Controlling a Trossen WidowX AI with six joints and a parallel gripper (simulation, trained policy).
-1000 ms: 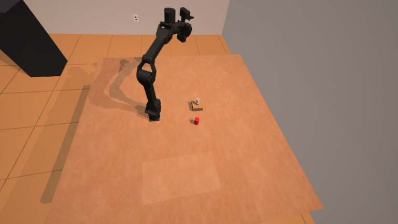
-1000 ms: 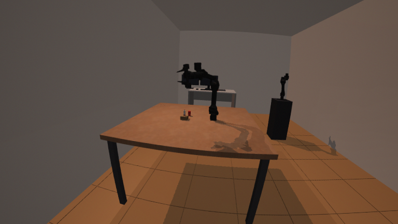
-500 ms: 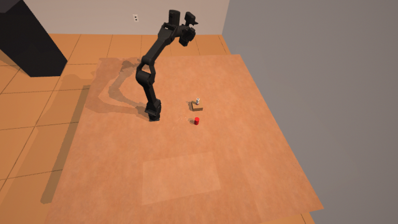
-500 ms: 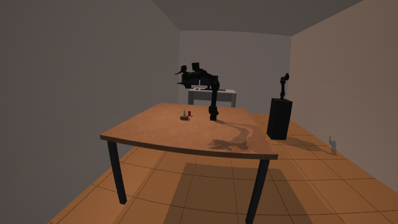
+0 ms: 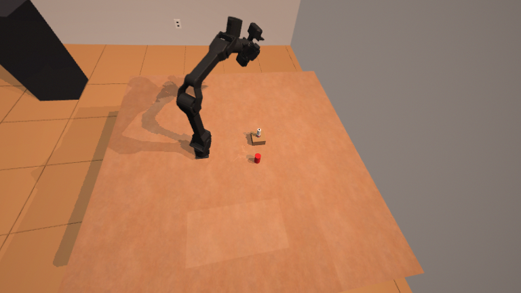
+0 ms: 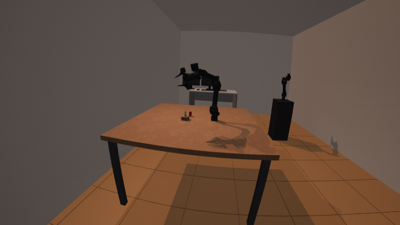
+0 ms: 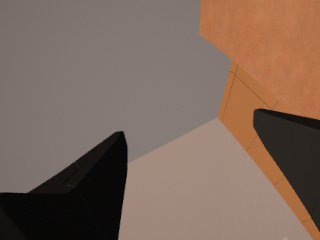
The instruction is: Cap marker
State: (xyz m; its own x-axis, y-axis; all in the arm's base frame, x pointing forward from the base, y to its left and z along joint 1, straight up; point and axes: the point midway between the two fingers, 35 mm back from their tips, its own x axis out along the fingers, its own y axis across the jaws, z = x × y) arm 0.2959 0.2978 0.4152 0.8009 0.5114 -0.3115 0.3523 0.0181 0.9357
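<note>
My gripper tip is 50 mm past the red cap, 400 mm to the left of it and 380 mm above it. The rest, counted from my gripper tip: tan holder block: 20 mm behind, 260 mm to the right, 390 mm below.
</note>
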